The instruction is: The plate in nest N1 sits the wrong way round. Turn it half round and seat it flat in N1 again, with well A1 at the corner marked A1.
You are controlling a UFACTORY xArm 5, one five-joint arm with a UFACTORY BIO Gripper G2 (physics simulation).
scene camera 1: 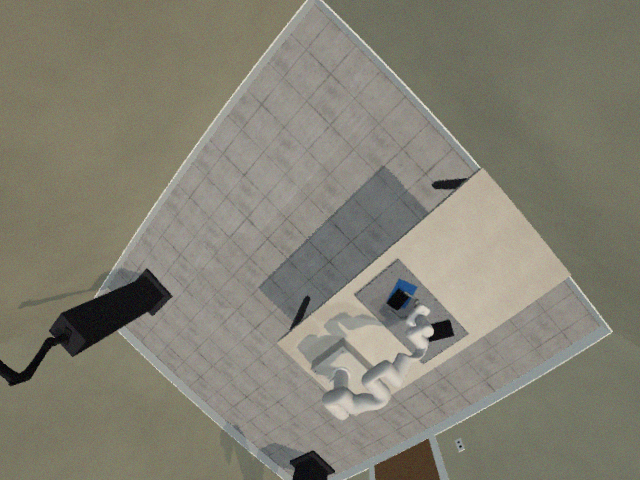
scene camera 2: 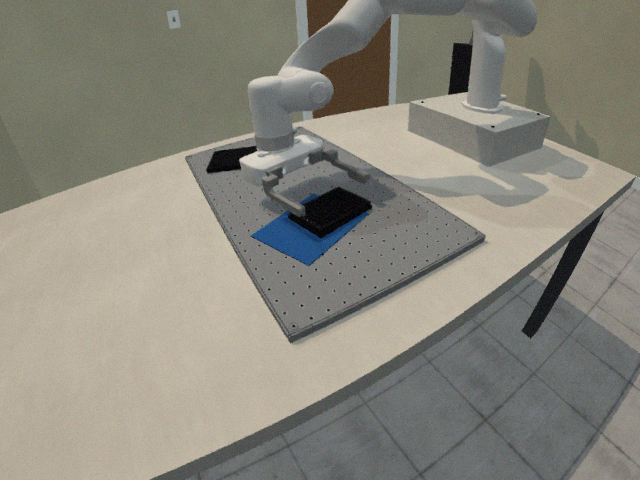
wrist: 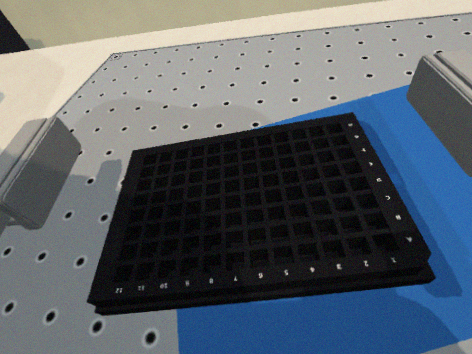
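The black well plate (scene camera 1: 398, 298) (scene camera 2: 330, 210) (wrist: 250, 210) lies partly on a blue sheet (scene camera 1: 406, 285) (scene camera 2: 308, 250) (wrist: 300, 327) and reaches past its edge over the grey board. In the wrist view its A1 corner is at the near right, and the row of numbers runs along the near long side, upside down. My gripper (scene camera 2: 333, 192) (wrist: 242, 142) is open and empty; its fingers stand apart beyond the plate's two short ends, touching neither. A second flat black piece (scene camera 1: 443, 330) (scene camera 2: 227, 159) lies at the board's far end, partly hidden by my gripper in scene camera 2. No N1 mark is readable.
The grey perforated board (scene camera 1: 377, 281) (scene camera 2: 392, 263) (wrist: 150, 112) lies on the beige table (scene camera 1: 491, 242) (scene camera 2: 129, 310). My arm's grey base box (scene camera 1: 330, 353) (scene camera 2: 454, 134) stands on the table beside the board.
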